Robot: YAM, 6 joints.
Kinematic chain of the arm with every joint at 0, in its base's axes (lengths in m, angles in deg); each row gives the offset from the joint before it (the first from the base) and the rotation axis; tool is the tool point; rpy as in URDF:
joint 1: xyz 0 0 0.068 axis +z
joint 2: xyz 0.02 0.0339 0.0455 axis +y
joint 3: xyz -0.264 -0.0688 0 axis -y
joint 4: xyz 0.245 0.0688 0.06 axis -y
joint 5: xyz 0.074 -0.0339 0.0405 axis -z
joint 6: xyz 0.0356 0 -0.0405 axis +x
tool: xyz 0 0 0 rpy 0 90 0
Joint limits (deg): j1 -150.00..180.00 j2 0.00..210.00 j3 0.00..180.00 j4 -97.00..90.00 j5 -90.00..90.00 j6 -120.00..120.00
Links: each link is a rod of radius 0.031 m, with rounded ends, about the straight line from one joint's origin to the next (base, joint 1, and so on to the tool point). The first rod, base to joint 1, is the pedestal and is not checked.
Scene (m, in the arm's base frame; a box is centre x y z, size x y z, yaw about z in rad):
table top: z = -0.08
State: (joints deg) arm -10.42 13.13 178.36 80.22 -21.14 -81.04
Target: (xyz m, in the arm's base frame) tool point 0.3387 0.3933 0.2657
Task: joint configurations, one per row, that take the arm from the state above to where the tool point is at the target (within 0.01 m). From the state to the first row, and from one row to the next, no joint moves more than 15 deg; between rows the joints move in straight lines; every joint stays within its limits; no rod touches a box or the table.
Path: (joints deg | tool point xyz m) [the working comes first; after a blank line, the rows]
Joints at the target: -128.84 28.61 171.66 81.35 -28.87 -81.04
Straight joint move there: clear.

1: -25.22 15.07 177.52 80.36 -22.11 -81.04 | -0.4787 0.2403 0.1036
2: -40.02 17.00 176.68 80.50 -23.07 -81.04 | -0.4016 0.3555 0.1269
3: -54.83 18.94 175.85 80.65 -24.04 -81.04 | -0.2967 0.4463 0.1502
4: -69.63 20.87 175.01 80.79 -25.01 -81.04 | -0.1719 0.5062 0.1735
5: -84.43 22.81 174.17 80.93 -25.97 -81.04 | -0.0361 0.5310 0.1968
6: -99.23 24.74 173.33 81.07 -26.94 -81.04 | 0.1007 0.5192 0.2199
7: -114.03 26.68 172.49 81.21 -27.91 -81.04 | 0.2287 0.4719 0.2429
8: -128.84 28.61 171.66 81.35 -28.87 -81.04 | 0.3387 0.3933 0.2657

